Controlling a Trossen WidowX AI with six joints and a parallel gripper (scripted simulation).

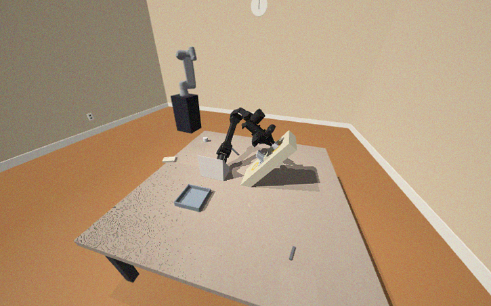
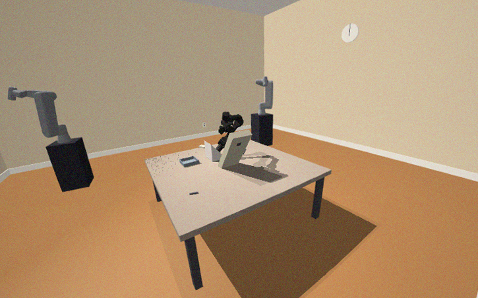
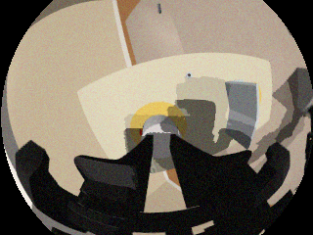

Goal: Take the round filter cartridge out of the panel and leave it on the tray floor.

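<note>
My gripper tip is 370 mm past the blue-grey tray, 330 mm to the left of it and 280 mm above it. Also, from my gripper tip: small dark grey stick (420 mm to the right, 280 mm below, 210 mm ahead); filter cartridge (10 mm below, 10 mm ahead); small white cylinder (720 mm behind, 330 mm to the left, 270 mm below).
</note>
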